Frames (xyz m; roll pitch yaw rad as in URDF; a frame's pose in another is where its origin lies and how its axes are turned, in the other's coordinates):
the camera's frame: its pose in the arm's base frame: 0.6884 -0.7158 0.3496 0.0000 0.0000 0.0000
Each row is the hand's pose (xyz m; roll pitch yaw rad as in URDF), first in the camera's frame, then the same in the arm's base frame.
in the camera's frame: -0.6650 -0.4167 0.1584 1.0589 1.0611 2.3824
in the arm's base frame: 0.0234 -1.1325 0.5080 1.0589 1.0611 2.3824
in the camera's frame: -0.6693 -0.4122 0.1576 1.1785 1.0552 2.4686
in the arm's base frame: 0.0191 -1.1280 0.5072 1.1785 1.0552 2.4686
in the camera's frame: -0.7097 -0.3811 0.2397 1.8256 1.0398 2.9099
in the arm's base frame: -0.0213 -1.0969 0.5893 1.8256 1.0398 2.9099
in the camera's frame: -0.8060 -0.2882 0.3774 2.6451 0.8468 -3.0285
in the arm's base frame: -0.1176 -1.0040 0.7270 2.6451 0.8468 -3.0285
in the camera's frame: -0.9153 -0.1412 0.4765 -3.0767 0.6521 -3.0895
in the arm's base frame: -0.2269 -0.8570 0.8261 -3.0767 0.6521 -3.0895
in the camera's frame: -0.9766 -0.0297 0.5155 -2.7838 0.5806 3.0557
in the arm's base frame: -0.2882 -0.7455 0.8651 -2.7838 0.5806 3.0557
